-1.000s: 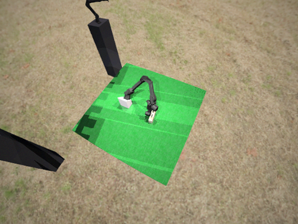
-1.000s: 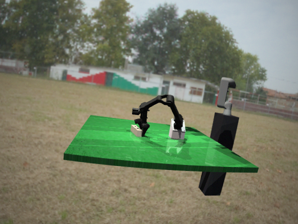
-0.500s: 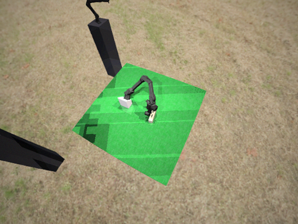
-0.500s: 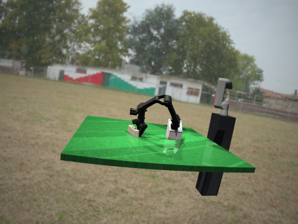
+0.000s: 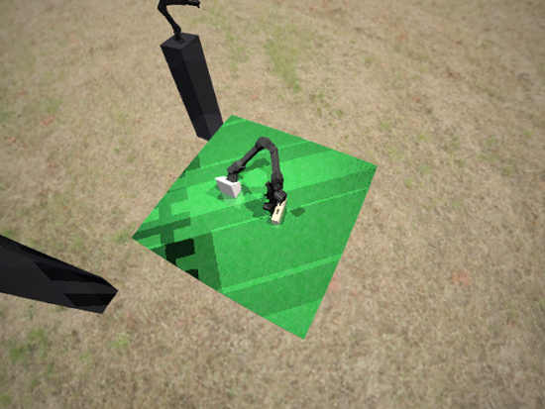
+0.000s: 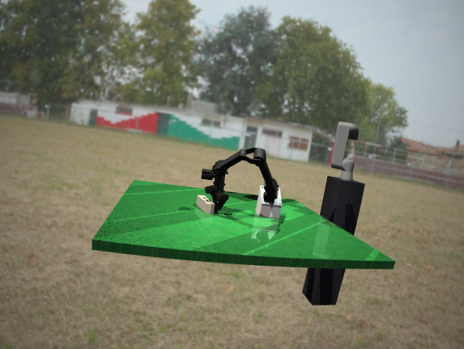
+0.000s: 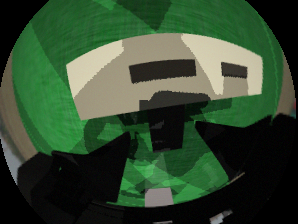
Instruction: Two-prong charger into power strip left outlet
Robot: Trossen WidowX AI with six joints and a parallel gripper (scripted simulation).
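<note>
Right now my gripper tip is 3 cm short of the black two-prong charger, 1 cm to the right of it and 1 cm below it.
</note>
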